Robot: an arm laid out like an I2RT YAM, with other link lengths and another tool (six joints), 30 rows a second.
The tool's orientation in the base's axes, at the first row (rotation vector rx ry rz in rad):
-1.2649 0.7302 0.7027
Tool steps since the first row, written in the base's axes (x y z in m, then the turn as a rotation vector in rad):
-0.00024 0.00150 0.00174 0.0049 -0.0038 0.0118
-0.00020 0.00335 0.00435 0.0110 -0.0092 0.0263
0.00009 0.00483 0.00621 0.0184 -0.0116 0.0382
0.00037 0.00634 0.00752 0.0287 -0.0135 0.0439
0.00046 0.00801 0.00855 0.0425 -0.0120 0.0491
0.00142 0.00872 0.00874 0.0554 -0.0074 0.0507
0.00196 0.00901 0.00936 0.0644 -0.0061 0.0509
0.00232 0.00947 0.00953 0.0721 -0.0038 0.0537
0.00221 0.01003 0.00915 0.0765 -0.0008 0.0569
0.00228 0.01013 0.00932 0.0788 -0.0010 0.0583
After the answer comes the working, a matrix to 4 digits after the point.
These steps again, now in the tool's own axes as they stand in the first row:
-0.00145 -0.00056 0.00171 -0.0069 -0.0113 -0.0015
-0.00341 -0.00179 0.00392 -0.0153 -0.0254 -0.0041
-0.00464 -0.00285 0.00568 -0.0207 -0.0386 -0.0040
-0.00543 -0.00358 0.00739 -0.0193 -0.0504 -0.0041
-0.00610 -0.00397 0.00919 -0.0152 -0.0643 -0.0006
-0.00564 -0.00474 0.01001 -0.0086 -0.0748 0.0054
-0.00581 -0.00548 0.01044 -0.0034 -0.0819 0.0076
-0.00570 -0.00579 0.01095 -0.0010 -0.0893 0.0110
-0.00542 -0.00539 0.01143 -0.0008 -0.0942 0.0148
-0.00551 -0.00553 0.01156 -0.0006 -0.0969 0.0151

The tool's axes in the first row as the columns of a matrix, in the base's axes (rounded; the answer above uses it unrounded):
0.5895 -0.8022 0.0947
0.0638 0.1631 0.9845
-0.8052 -0.5744 0.1474

